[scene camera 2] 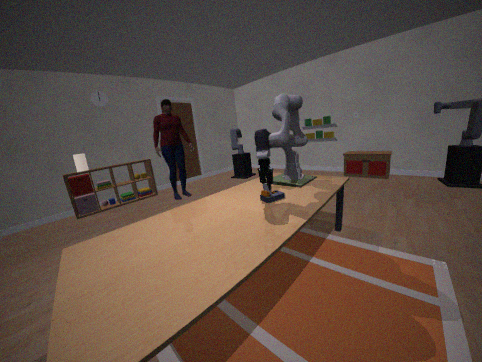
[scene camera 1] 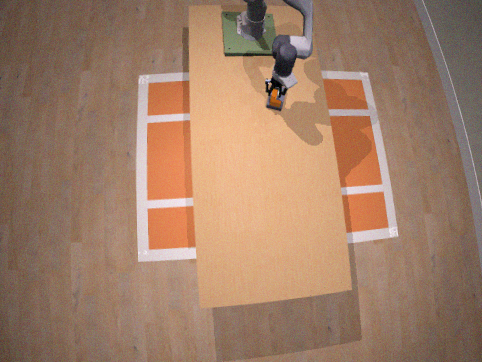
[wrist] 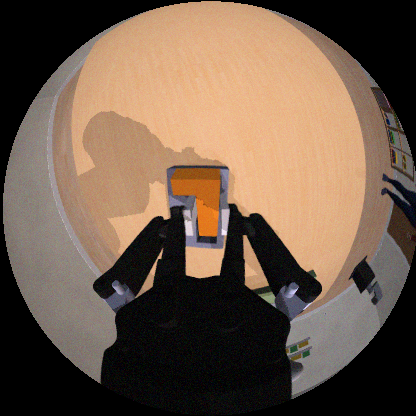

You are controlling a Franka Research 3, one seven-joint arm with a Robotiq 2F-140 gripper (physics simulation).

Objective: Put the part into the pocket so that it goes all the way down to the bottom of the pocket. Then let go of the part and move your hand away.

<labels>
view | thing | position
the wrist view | my gripper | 207,198
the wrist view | orange L-shaped part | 204,183
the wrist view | grey-blue pocket block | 173,200
</labels>
